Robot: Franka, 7 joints.
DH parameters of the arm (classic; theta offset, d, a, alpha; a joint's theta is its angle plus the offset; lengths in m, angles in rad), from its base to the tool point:
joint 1: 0 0.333 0 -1.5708
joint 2: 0 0 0 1.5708
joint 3: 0 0.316 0.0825 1.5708
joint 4: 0 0 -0.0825 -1.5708
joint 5: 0 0.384 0 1.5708
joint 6: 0 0 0.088 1.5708
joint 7: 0 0.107 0 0
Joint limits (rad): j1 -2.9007..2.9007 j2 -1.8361..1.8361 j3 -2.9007..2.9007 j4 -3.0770..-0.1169 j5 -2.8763..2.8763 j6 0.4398..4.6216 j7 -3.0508..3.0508
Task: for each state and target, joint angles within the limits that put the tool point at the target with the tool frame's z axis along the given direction. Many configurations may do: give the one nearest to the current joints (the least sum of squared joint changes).
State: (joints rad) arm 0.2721 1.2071 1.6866 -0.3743 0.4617 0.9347 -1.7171
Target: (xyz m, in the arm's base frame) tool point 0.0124 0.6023 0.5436 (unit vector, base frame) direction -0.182 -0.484 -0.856
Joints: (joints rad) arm 0.6961 0.8164 1.4398 -1.1682 -0.4283 0.9854 -1.7171
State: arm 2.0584 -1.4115 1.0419 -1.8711 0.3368 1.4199 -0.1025
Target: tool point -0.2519 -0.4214 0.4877 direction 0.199 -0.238 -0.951
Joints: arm 2.4963 -1.0607 1.1189 -2.1034 1.1965 1.3581 -0.1025
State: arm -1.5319 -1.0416 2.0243 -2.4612 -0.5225 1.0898 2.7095
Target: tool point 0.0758 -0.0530 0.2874 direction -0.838 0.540 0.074
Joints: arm -1.5324 -1.2734 1.6123 -3.0207 0.1753 0.8468 2.7095
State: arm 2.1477 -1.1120 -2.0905 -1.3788 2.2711 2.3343 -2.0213
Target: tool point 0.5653 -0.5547 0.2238 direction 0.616 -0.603 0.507
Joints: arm 1.7504 -1.3255 -2.1514 -1.2321 2.4686 2.0881 -2.0213
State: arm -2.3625 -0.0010 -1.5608 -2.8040 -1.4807 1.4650 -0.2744
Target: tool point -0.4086 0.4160 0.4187 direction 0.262 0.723 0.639
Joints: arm -2.6858 0.5981 -1.2159 -2.0913 -1.8719 1.6512 -0.2744
